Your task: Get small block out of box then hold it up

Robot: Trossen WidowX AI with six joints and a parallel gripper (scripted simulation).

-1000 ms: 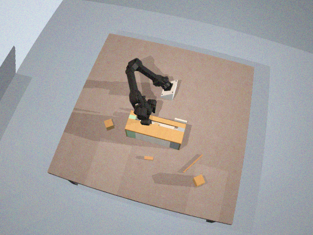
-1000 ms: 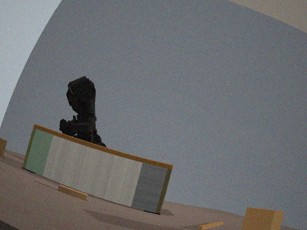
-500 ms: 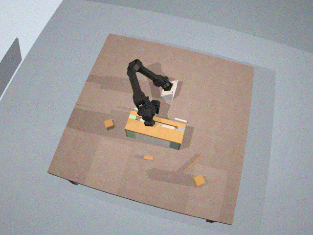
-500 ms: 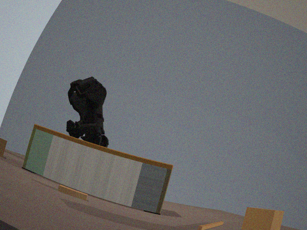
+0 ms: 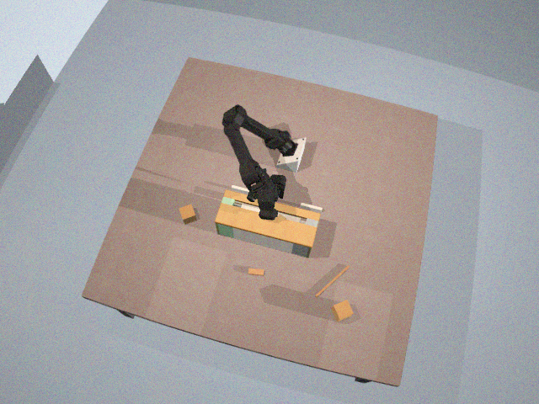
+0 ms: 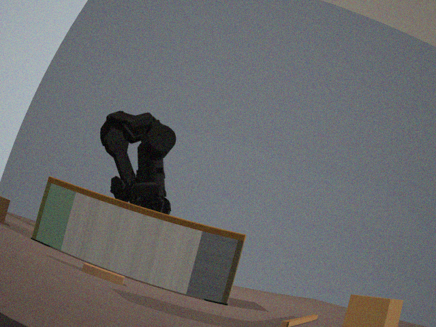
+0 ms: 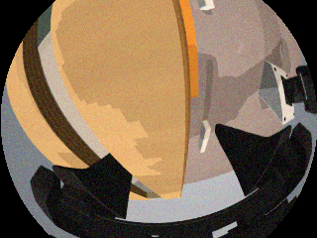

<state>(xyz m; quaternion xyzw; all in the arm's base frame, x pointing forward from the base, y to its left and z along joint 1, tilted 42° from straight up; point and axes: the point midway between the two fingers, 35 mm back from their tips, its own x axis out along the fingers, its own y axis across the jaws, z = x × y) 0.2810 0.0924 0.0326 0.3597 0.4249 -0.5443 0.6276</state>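
Right now the tan block is 5 cm ahead of my gripper tip and 3 cm to the left of it. The rest, counted from my gripper tip: thin stick 30 cm to the left, 18 cm ahead, 8 cm below; then box 4 cm ahead, 3 cm below, 2 cm to the right.
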